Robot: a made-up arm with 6 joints. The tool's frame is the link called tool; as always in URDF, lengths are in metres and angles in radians. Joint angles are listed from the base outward.
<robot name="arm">
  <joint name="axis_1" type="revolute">
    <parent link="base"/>
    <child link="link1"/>
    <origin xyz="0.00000 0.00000 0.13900"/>
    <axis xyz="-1 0 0"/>
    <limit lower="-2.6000" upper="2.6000"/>
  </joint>
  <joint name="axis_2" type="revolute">
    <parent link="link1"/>
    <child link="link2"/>
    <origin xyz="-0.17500 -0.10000 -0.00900"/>
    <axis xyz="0 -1 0"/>
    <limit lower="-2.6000" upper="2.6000"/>
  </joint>
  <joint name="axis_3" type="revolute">
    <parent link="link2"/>
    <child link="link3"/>
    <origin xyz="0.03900 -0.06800 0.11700"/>
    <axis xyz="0 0 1"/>
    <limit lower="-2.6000" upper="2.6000"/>
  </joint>
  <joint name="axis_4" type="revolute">
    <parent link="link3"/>
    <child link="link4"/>
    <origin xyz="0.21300 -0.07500 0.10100"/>
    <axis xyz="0 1 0"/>
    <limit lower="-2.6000" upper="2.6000"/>
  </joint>
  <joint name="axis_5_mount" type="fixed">
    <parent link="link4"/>
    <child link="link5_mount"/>
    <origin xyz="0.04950 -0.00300 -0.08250"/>
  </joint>
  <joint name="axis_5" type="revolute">
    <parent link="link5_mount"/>
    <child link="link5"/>
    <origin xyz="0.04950 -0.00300 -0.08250"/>
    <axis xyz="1 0 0"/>
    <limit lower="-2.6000" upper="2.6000"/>
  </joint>
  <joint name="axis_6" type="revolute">
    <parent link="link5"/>
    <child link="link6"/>
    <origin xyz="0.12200 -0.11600 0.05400"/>
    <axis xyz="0 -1 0"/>
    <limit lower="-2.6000" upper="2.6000"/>
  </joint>
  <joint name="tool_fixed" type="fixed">
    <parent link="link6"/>
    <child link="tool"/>
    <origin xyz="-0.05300 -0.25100 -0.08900"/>
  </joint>
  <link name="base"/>
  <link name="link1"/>
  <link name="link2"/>
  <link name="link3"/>
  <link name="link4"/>
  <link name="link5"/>
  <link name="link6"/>
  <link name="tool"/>
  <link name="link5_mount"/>
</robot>
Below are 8 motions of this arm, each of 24 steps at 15 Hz.
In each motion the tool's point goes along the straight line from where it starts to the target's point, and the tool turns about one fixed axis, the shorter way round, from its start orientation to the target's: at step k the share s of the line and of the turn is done. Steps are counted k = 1, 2, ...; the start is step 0. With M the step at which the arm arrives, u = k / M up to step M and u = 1 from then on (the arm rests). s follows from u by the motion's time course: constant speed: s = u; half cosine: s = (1 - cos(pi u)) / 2; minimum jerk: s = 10 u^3 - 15 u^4 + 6 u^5.
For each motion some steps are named. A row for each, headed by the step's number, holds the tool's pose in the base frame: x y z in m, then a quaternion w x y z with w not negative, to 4 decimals.
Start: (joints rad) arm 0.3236 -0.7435 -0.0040 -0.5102 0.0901 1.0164
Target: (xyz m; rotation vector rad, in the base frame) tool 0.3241 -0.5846 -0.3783 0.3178 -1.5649 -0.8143
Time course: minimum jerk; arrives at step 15
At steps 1, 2, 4, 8, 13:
1: 0.3636 -0.6797 0.0395 0.9166 -0.1138 -0.3818 0.0335
2: 0.3630 -0.6781 0.0326 0.9145 -0.1097 -0.3884 0.0267
4: 0.3589 -0.6683 -0.0104 0.8995 -0.0841 -0.4286 -0.0154
8: 0.3414 -0.6263 -0.1949 0.7923 0.0286 -0.5780 -0.1931
13: 0.3249 -0.5864 -0.3702 0.6330 0.1338 -0.6783 -0.3482

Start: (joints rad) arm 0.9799 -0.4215 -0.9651 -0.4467 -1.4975 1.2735
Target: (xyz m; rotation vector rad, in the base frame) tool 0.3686 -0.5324 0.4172 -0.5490 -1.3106 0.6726
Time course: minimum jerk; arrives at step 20
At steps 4, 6, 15, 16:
4: 0.1898 -0.0083 0.8079 0.1890 -0.9561 -0.0279 0.2220
6: 0.2098 -0.0668 0.7643 0.2729 -0.9233 -0.1070 0.2481
15: 0.3490 -0.4748 0.4601 0.6837 -0.3595 -0.5531 0.3120
16: 0.3576 -0.5002 0.4412 0.6951 -0.3105 -0.5704 0.3085

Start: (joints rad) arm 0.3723 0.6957 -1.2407 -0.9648 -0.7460 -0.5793
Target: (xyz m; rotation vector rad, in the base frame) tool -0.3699 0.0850 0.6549 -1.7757 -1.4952 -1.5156
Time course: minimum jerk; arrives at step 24
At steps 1, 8, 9, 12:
1: -0.5827 -0.3963 0.4427 0.5442 -0.1493 -0.3421 -0.7514
8: -0.5382 -0.2956 0.4871 0.4845 -0.2635 -0.3981 -0.7330
9: -0.5242 -0.2641 0.5010 0.4638 -0.2982 -0.4140 -0.7243
12: -0.4764 -0.1558 0.5487 0.3859 -0.4128 -0.4623 -0.6833

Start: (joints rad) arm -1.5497 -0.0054 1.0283 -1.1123 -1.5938 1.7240
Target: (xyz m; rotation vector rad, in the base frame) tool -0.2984 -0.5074 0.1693 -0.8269 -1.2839 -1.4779
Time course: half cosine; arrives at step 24
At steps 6, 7, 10, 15, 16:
6: -0.0391 -0.5715 0.1114 0.2205 -0.2146 -0.8033 -0.5099
7: -0.0540 -0.5678 0.1147 0.2373 -0.2231 -0.7908 -0.5182
10: -0.1072 -0.5546 0.1266 0.2961 -0.2521 -0.7428 -0.5450
15: -0.2046 -0.5306 0.1484 0.3979 -0.3004 -0.6408 -0.5838
16: -0.2224 -0.5262 0.1523 0.4155 -0.3085 -0.6204 -0.5894

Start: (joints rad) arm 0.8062 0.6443 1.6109 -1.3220 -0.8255 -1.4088
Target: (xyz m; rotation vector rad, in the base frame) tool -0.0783 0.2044 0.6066 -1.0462 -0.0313 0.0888
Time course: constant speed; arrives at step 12
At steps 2, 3, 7, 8, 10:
2: -0.1506 0.2752 0.5357 0.7482 -0.5281 -0.1380 0.3772
3: -0.1434 0.2681 0.5428 0.7650 -0.5286 -0.1263 0.3454
7: -0.1145 0.2398 0.5712 0.8214 -0.5231 -0.0779 0.2136
8: -0.1072 0.2327 0.5783 0.8326 -0.5198 -0.0654 0.1798
10: -0.0928 0.2186 0.5924 0.8513 -0.5111 -0.0403 0.1114

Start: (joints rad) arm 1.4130 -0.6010 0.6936 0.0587 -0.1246 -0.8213
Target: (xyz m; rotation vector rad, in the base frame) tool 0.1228 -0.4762 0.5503 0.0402 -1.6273 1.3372
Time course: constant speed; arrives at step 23
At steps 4, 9, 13, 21, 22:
4: 0.3248 -0.3099 0.4236 0.3115 -0.4909 0.7711 -0.2595
9: 0.2717 -0.3536 0.4569 0.0956 -0.3993 0.8286 -0.3806
13: 0.2291 -0.3887 0.4836 0.0830 0.3045 -0.8311 0.4578
21: 0.1441 -0.4587 0.5370 0.4203 0.0774 -0.7211 0.5453
22: 0.1334 -0.4674 0.5436 0.4582 0.0470 -0.6972 0.5493

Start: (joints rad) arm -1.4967 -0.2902 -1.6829 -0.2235 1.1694 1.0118
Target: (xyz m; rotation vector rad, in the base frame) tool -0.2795 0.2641 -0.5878 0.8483 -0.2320 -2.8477
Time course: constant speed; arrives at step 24
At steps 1, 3, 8, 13, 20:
1: -0.4392 0.1170 -0.6031 0.3544 0.1887 -0.0448 -0.9148
3: -0.4253 0.1298 -0.6018 0.3315 0.1977 -0.0479 -0.9213
8: -0.3906 0.1618 -0.5985 0.2732 0.2198 -0.0553 -0.9349
13: -0.3559 0.1938 -0.5951 0.2139 0.2409 -0.0626 -0.9446
20: -0.3073 0.2385 -0.5905 0.1293 0.2687 -0.0723 -0.9518

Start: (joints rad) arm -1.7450 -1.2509 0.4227 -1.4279 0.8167 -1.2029
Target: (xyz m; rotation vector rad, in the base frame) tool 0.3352 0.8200 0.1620 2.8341 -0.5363 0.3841
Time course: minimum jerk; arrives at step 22
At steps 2, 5, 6, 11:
2: 0.3285 0.6729 -0.0141 0.1242 0.8169 -0.0357 0.5622
5: 0.3290 0.6840 -0.0009 0.1246 0.8354 -0.0475 0.5332
6: 0.3293 0.6911 0.0076 0.1247 0.8467 -0.0550 0.5143
11: 0.3318 0.7460 0.0734 0.1235 0.9185 -0.1122 0.3585

